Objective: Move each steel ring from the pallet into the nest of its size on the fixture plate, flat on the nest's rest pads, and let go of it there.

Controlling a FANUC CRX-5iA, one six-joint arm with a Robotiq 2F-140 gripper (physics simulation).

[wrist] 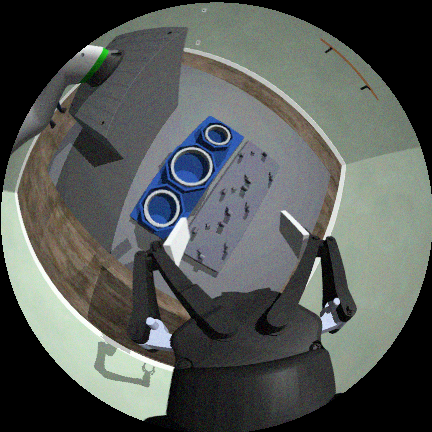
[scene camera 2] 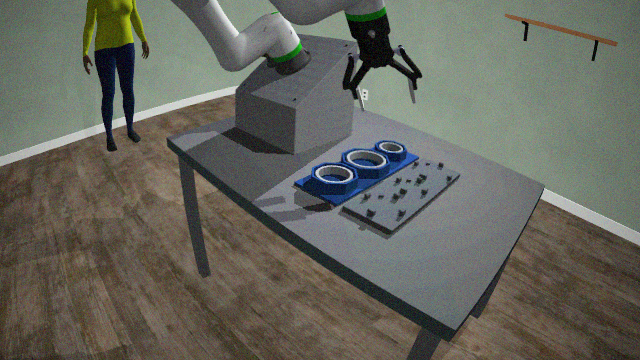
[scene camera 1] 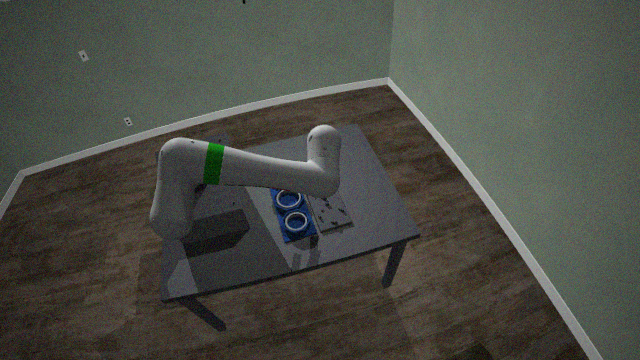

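Seen in the pictures: gripper, fingertip midpoint: [wrist: 234, 223] [scene camera 2: 388, 103]; arm's base, link origin: [wrist: 106, 67] [scene camera 2: 293, 62].
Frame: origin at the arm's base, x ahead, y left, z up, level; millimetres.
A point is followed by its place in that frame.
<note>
Three steel rings sit in the blue pallet [scene camera 1: 287, 236] {x 373, y -254, z -274 mm} [scene camera 2: 335, 199] {x 497, y -258, z -274 mm} [wrist: 237, 137] {x 472, y 165, z -274 mm}: the small ring [scene camera 2: 391, 143] {x 394, y 133, z -244 mm} [wrist: 205, 135] {x 389, y 70, z -246 mm} at one end, the large ring [scene camera 1: 277, 199] {x 364, y -35, z -250 mm} [scene camera 2: 366, 152] {x 387, y -2, z -246 mm} [wrist: 172, 166] {x 381, y -83, z -244 mm} in the middle, the medium ring [scene camera 1: 285, 222] {x 380, y -192, z -244 mm} [scene camera 2: 334, 167] {x 400, y -166, z -246 mm} [wrist: 145, 207] {x 393, y -225, z -244 mm} at the other end. The grey fixture plate [scene camera 1: 330, 215] {x 604, y -195, z -271 mm} [scene camera 2: 386, 220] {x 657, y -236, z -270 mm} [wrist: 212, 257] {x 647, y -231, z -270 mm} lies beside the pallet, with small dark pads and pegs and no ring on it. My gripper [scene camera 2: 387, 102] {x 558, y -151, z -5 mm} [wrist: 234, 223] {x 558, y -151, z -5 mm} is open and empty, high above the table. The arm hides it in scene camera 1.
A grey pedestal [scene camera 1: 215, 240] {x 13, y -160, z -277 mm} [scene camera 2: 265, 115] {x 39, y -155, z -181 mm} [wrist: 135, 75] {x 192, y -10, z -12 mm} carries the arm's base on the table [scene camera 1: 370, 200] {x 830, y -157, z -283 mm} [scene camera 2: 450, 250] {x 848, y -203, z -282 mm}, beside the pallet. A person [scene camera 2: 115, 30] in a yellow top stands at the back left. A wooden rail [scene camera 2: 560, 30] [wrist: 350, 62] is on the wall.
</note>
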